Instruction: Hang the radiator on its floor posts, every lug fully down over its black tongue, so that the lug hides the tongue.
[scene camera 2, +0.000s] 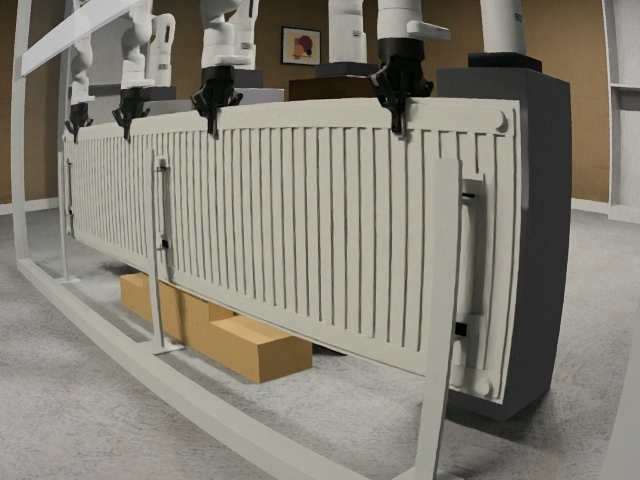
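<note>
The long white radiator (338, 222) is upright, its bottom edge above the floor, close behind three pale floor posts: right (439, 310), middle (154, 289) and left (63, 232). At the right post, a black upper tongue (467, 195) shows as a thin strip below a lug (473, 183), and a black lower tongue (460, 329) shows as a larger block. Black also shows at the middle post's lower tongue (164, 243) and, small, at the left post. Four grippers, far left (75, 139), centre left (127, 136), centre (213, 133) and right (398, 132), are shut on the radiator's top edge.
Stepped orange blocks (284, 359) stand on the floor below the radiator. A pale floor rail (206, 410) runs in front of the posts, with an upright frame member (19, 170) at the left. A dark grey pedestal (547, 217) stands behind the radiator's right end.
</note>
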